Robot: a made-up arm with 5 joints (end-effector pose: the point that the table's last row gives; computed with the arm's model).
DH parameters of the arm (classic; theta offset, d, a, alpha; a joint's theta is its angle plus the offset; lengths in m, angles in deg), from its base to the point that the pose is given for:
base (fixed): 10.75 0.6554 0.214 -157
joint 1: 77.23 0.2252 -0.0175 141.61
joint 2: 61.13 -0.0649 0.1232 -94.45
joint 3: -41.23 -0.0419 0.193 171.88
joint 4: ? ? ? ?
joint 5: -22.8 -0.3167 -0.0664 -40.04
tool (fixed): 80.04 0.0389 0 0
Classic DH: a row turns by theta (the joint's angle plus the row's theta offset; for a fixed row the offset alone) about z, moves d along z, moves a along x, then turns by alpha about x.
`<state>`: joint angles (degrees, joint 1 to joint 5).
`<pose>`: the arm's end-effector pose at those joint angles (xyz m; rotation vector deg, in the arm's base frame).
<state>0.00 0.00 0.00 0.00 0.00</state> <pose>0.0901 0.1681 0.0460 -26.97 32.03 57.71</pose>
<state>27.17 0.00 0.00 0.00 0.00</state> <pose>0.0454 0.2104 0.0672 -15.49 46.05 35.81</pose>
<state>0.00 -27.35 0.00 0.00 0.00</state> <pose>0.0719 0.0843 0.0539 -33.91 45.70 33.18</pose>
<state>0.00 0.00 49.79 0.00 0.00</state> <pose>-0.0711 0.1521 0.2611 -3.35 77.58 69.19</pose>
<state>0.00 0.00 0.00 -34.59 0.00</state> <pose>-0.0092 0.1901 0.2893 -9.58 64.11 61.58</pose>
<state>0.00 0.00 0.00 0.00 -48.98</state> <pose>0.1433 0.1930 0.0460 -10.79 38.62 10.84</pose>
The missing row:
joint 4: -2.52 -0.0151 -0.2926 -83.6
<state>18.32 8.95 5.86 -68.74 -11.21</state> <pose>0.1044 0.2416 0.5674 23.90 105.35 47.04</pose>
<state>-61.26 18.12 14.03 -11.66 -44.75</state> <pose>0.1277 0.1163 0.1148 -40.19 28.07 82.26</pose>
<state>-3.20 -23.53 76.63 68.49 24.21</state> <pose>-0.1207 0.0552 -0.0748 -32.35 41.85 73.71</pose>
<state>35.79 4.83 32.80 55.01 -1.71</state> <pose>0.0821 0.1949 -0.1537 -24.22 28.25 31.42</pose>
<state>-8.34 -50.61 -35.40 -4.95 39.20</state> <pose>0.1680 -0.0963 0.0781 -78.15 35.54 49.29</pose>
